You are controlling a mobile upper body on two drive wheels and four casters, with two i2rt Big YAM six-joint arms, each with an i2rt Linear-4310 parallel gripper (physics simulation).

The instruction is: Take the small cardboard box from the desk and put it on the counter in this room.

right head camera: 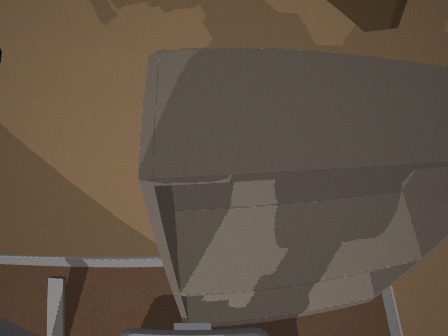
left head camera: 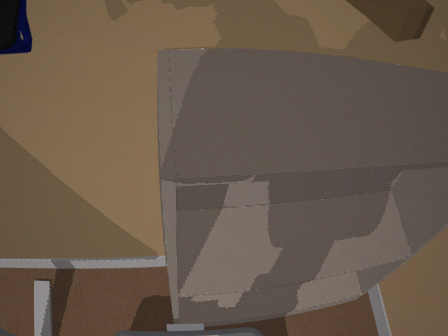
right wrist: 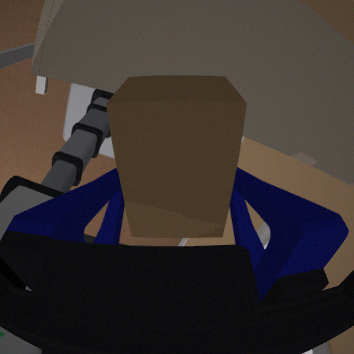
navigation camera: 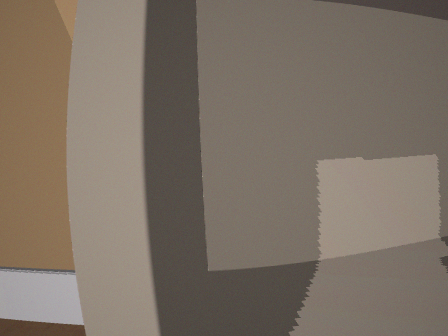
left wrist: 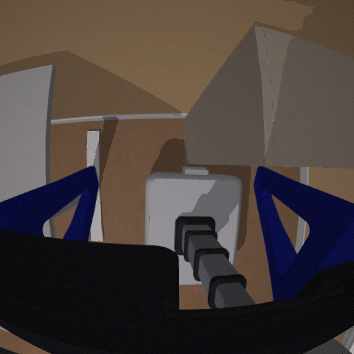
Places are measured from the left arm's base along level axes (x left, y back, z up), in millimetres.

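Pixels of known places: left gripper, fingertip midpoint: (left wrist: 175, 174); right gripper, fingertip midpoint: (right wrist: 176, 174).
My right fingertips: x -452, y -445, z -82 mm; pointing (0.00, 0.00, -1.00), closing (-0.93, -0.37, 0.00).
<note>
Behind a point stands the place of what it marks.
The small brown cardboard box (left head camera: 400, 20) @[x -439, y -399, z -91 mm] (right head camera: 375, 12) @[x -448, y -399, z -94 mm] (right wrist: 176, 150) @[x -444, y -467, z -68 mm] is held in the air between the blue fingers of my right gripper (right wrist: 176, 174) @[x -452, y -445, z -82 mm], which is shut on it. In the right wrist view the box overlaps the near edge of a grey-beige shelf unit with a broad flat top (left head camera: 300, 110) @[x -404, y -499, z -350 mm] (right head camera: 300, 110) @[x -426, y -497, z -350 mm] (right wrist: 200, 40) @[x -465, y -517, z -350 mm]; whether this unit is the counter, I cannot tell. In both head views the box shows at the top right, past the far edge of that top. My left gripper (left wrist: 175, 174) @[x -14, y -367, z -123 mm] is open and empty, with the desk (left wrist: 25, 130) @[x 301, y -440, z -460 mm] at the left of its view.
The shelf unit's side panel (left wrist: 225, 115) @[x -184, y -506, z -566 mm] (navigation camera: 107, 150) @[x -200, y -377, z -1176 mm] stands very close and its front fills much of the navigation view. My white base (left wrist: 165, 200) @[x -69, y -184, z -1150 mm] (right wrist: 75, 115) @[x -41, y 102, z -1150 mm] is close to its front. A white desk foot (left head camera: 42, 305) (right head camera: 56, 305) stands at the lower left. Tan walls surround the unit.
</note>
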